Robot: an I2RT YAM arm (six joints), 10 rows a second.
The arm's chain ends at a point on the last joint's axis. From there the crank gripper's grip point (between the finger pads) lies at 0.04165 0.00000 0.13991 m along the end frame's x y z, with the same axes.
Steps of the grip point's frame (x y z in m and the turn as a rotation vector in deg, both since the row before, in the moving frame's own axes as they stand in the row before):
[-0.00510, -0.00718, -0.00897, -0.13, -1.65, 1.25]
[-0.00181, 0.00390, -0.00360, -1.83, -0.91, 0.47]
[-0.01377, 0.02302, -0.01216, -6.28, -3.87, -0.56]
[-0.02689, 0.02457, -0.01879, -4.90, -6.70, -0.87]
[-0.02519, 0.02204, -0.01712, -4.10, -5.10, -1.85]
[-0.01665, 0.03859, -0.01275, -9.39, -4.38, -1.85]
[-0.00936, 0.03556, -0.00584, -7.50, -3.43, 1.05]
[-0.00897, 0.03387, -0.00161, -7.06, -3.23, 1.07]
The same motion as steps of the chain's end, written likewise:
[-0.00104, -0.00836, -0.01011, -0.13, -1.65, 1.25]
[0.00044, -0.00091, -0.00417, -1.83, -0.91, 0.47]
[-0.00432, 0.00793, -0.01383, -6.28, -3.87, -0.56]
[-0.01039, 0.01295, -0.02220, -4.90, -6.70, -0.87]
[-0.01274, 0.01306, -0.01996, -4.10, -5.10, -1.85]
[-0.00624, 0.01669, -0.01374, -9.39, -4.38, -1.85]
[-0.00076, 0.01646, -0.00683, -7.50, -3.43, 1.05]
[-0.00087, 0.01584, -0.00262, -7.06, -3.23, 1.07]

